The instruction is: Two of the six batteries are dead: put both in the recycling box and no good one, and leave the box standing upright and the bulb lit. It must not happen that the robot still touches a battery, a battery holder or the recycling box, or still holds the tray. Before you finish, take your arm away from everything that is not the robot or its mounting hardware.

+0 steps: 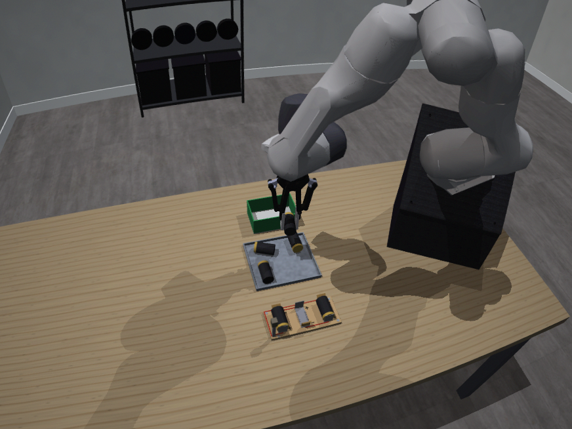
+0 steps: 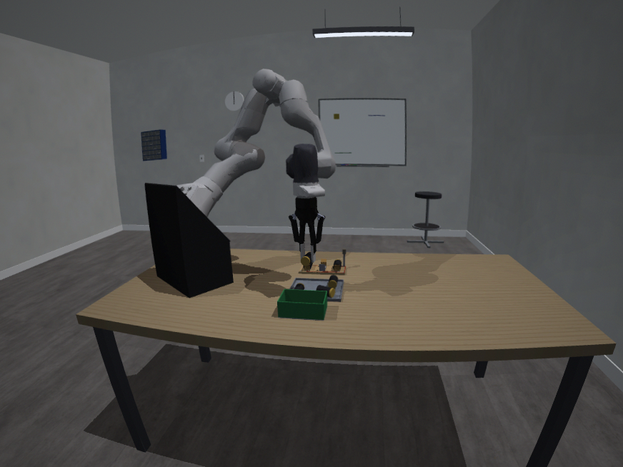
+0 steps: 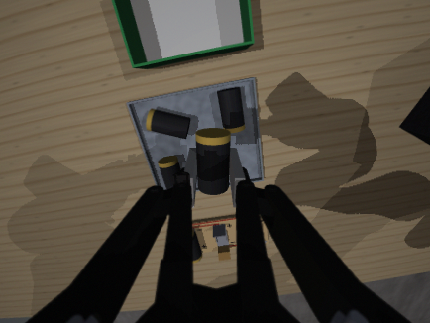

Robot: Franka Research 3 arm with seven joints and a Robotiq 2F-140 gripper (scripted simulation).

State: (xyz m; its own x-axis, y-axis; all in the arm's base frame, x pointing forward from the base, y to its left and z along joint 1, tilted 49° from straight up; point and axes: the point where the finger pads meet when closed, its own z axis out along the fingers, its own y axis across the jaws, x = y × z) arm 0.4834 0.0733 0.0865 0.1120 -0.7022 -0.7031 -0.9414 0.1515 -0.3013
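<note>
Right now the green recycling box is 150 mm to the right of my hand, 140 mm below it and 50 mm ahead of it. Also, from my hand: grey tray: 160 mm below, 30 mm to the left, 20 mm ahead; bulb: 290 mm to the left, 80 mm below, 30 mm ahead; wooden holder board: 230 mm to the left, 150 mm below, 40 mm behind.
</note>
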